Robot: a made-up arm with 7 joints.
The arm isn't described. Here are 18 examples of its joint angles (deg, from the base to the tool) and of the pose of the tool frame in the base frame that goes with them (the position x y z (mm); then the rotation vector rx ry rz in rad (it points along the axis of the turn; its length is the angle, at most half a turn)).
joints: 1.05 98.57 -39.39 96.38 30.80 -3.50 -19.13
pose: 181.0 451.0 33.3 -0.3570 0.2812 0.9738
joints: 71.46 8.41 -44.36 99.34 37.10 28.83 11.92
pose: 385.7 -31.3 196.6 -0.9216 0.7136 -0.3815
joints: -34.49 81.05 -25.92 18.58 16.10 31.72 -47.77
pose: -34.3 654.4 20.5 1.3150 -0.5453 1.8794
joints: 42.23 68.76 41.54 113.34 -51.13 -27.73 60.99
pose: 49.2 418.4 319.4 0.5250 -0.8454 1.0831
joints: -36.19 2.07 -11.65 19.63 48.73 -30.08 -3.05
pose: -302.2 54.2 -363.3 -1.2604 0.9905 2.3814
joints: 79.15 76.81 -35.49 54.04 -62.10 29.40 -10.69
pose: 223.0 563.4 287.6 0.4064 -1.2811 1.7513
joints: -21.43 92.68 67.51 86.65 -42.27 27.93 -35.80
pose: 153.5 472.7 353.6 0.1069 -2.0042 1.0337
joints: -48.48 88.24 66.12 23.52 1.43 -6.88 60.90
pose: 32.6 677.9 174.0 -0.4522 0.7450 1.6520
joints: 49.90 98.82 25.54 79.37 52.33 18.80 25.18
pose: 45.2 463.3 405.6 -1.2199 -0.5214 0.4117
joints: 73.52 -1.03 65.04 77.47 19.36 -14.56 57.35
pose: 475.0 284.5 126.2 -1.9596 -0.6659 -0.6131
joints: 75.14 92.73 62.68 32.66 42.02 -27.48 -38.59
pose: -73.4 656.8 280.3 1.7625 1.8478 0.4146
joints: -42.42 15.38 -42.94 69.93 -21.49 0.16 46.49
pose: -192.2 99.3 -321.3 -0.0553 2.2086 0.1487
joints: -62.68 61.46 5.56 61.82 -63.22 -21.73 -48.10
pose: -61.0 570.3 -100.5 0.4011 0.3025 0.3786
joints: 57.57 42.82 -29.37 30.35 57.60 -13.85 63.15
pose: 457.4 418.5 -30.3 -1.3867 0.7546 0.0780
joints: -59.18 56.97 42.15 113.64 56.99 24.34 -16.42
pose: 59.7 355.9 -7.2 -1.1837 0.5587 1.5043
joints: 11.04 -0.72 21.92 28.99 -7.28 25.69 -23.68
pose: 196.4 111.2 -392.8 -0.8923 0.9047 2.2884
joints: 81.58 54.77 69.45 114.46 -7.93 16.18 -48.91
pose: 14.3 441.7 245.9 1.3938 2.0992 0.0240
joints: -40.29 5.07 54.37 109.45 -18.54 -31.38 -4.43
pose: -87.6 334.9 -157.6 -0.7781 -0.4253 1.1065
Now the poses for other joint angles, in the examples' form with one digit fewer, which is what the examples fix.
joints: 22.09 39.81 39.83 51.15 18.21 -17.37 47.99
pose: 261 508 -124 -1.494 0.098 0.604
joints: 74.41 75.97 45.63 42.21 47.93 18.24 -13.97
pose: 88 615 272 -2.808 -1.040 0.259
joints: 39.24 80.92 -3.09 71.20 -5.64 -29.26 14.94
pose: 233 562 235 -0.248 -0.503 0.567
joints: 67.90 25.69 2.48 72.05 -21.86 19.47 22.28
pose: 457 311 203 -1.160 -0.204 0.714
